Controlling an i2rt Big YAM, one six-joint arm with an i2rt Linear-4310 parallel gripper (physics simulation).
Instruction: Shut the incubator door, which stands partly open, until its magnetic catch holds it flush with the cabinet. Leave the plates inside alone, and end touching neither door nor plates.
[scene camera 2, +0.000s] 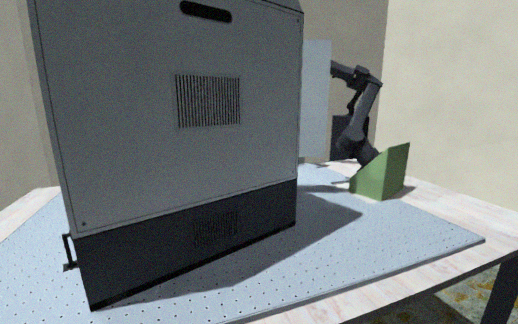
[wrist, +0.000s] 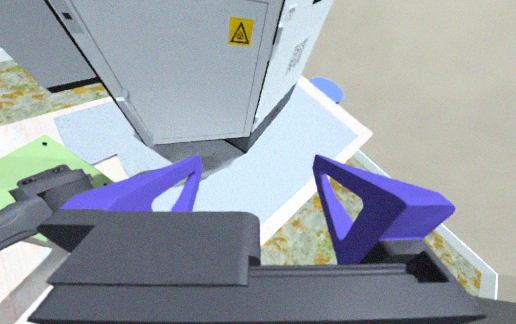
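Seen in the pictures: gripper, fingertip midpoint: (wrist: 257, 161); arm's base, origin of the base link: (scene camera 2: 373, 164) (wrist: 61, 190).
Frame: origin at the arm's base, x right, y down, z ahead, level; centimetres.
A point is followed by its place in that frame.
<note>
The incubator cabinet (scene camera 2: 135, 165) {x -15.7, y -13.8, z 81.0 cm} (wrist: 296, 45) {x 18.9, y -27.9, z 67.8 cm} stands on the perforated board, its back to scene camera 2. Its door (scene camera 2: 316, 100) {x 5.4, y -23.6, z 26.1 cm} (wrist: 175, 75) {x 12.2, y -26.8, z 32.5 cm} stands partly open; in scene camera 2 it sticks out past the cabinet's right edge. In the wrist view the door's outer face carries a yellow warning label, and a handle bar runs along its left edge. My gripper (wrist: 257, 161) {x 38.5, y -36.6, z 24.0 cm} is open and empty, with purple fingers spread wide, in front of the door and apart from it. In scene camera 2 the fingers are hidden behind the door. The plates do not show.
The light blue perforated board (scene camera 2: 400, 245) {x -29.8, y 9.3, z 28.4 cm} (wrist: 280, 165) {x 36.4, y 9.2, z 56.6 cm} lies on a pale wooden table (scene camera 2: 450, 200) {x -21.7, y 10.5, z -16.6 cm}. A green wedge-shaped base (scene camera 2: 382, 172) {x -8.6, y 0.0, z 7.0 cm} (wrist: 30, 165) {x -5.6, y -6.0, z 0.4 cm} stands at the arm's foot. A dark box (scene camera 2: 340, 135) shows behind the arm. A blue round thing (wrist: 327, 90) shows beyond the table edge.
</note>
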